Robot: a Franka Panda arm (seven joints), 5 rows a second.
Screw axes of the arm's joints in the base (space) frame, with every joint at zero. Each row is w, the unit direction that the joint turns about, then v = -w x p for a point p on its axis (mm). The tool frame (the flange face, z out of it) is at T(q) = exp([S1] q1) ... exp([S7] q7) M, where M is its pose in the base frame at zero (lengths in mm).
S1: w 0 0 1 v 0 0 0
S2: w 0 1 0 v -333 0 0
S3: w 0 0 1 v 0 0 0
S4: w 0 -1 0 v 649 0 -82.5
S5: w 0 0 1 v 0 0 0
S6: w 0 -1 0 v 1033 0 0
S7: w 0 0 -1 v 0 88 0
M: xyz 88 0 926 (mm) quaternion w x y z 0 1 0 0
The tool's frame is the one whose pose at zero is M.
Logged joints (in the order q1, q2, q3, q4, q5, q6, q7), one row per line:
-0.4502, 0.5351, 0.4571, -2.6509, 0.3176, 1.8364, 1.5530
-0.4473, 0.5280, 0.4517, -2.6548, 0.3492, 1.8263, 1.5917
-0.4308, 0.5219, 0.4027, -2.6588, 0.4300, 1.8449, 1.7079
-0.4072, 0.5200, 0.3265, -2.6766, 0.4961, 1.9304, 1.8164
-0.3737, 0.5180, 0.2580, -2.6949, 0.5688, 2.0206, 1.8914
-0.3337, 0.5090, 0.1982, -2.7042, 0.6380, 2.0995, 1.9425
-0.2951, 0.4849, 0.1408, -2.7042, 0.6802, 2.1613, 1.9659
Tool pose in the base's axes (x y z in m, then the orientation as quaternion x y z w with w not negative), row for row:
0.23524, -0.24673, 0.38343, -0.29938, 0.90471, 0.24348, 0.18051
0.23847, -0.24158, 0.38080, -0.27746, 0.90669, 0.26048, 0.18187
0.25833, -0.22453, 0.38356, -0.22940, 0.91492, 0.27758, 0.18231
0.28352, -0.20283, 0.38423, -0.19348, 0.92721, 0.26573, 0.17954
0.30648, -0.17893, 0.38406, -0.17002, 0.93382, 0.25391, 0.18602
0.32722, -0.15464, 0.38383, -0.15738, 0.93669, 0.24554, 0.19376
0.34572, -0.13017, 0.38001, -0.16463, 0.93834, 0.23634, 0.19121
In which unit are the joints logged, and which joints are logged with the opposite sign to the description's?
The joints are logged in radians. Opposite sign: q2, q3.
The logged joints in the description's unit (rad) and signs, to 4 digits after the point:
-0.4502, -0.5351, -0.4571, -2.6509, 0.3176, 1.8364, 1.5530
-0.4473, -0.5280, -0.4517, -2.6548, 0.3492, 1.8263, 1.5917
-0.4308, -0.5219, -0.4027, -2.6588, 0.4300, 1.8449, 1.7079
-0.4072, -0.5200, -0.3265, -2.6766, 0.4961, 1.9304, 1.8164
-0.3737, -0.5180, -0.2580, -2.6949, 0.5688, 2.0206, 1.8914
-0.3337, -0.5090, -0.1982, -2.7042, 0.6380, 2.0995, 1.9425
-0.2951, -0.4849, -0.1408, -2.7042, 0.6802, 2.1613, 1.9659

